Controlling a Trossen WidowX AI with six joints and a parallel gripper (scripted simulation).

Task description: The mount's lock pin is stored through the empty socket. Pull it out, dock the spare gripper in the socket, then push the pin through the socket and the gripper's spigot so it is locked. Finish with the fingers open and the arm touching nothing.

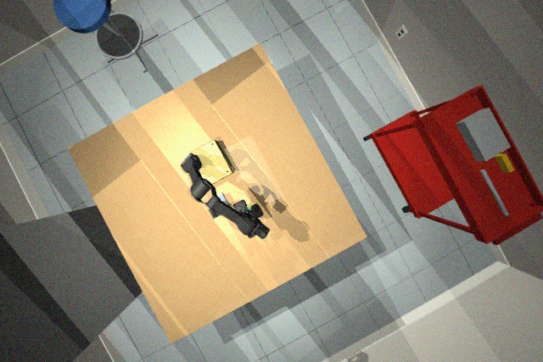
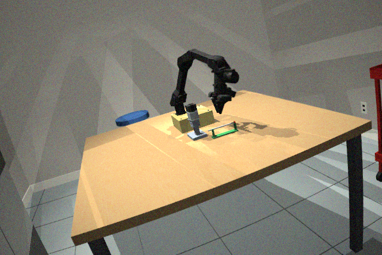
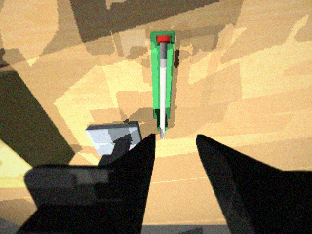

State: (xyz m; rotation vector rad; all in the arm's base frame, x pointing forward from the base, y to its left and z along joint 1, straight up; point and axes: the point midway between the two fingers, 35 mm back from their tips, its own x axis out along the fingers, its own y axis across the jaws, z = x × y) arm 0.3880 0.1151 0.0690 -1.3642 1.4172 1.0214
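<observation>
Right now the green cradle is 10 mm behind my gripper tip, 10 mm to the left of it and 90 mm below it. The rest, counted from my gripper tip: socket (110 mm behind, 110 mm to the right, 70 mm below); then spare gripper (100 mm behind, 110 mm to the right, 10 mm above).
</observation>
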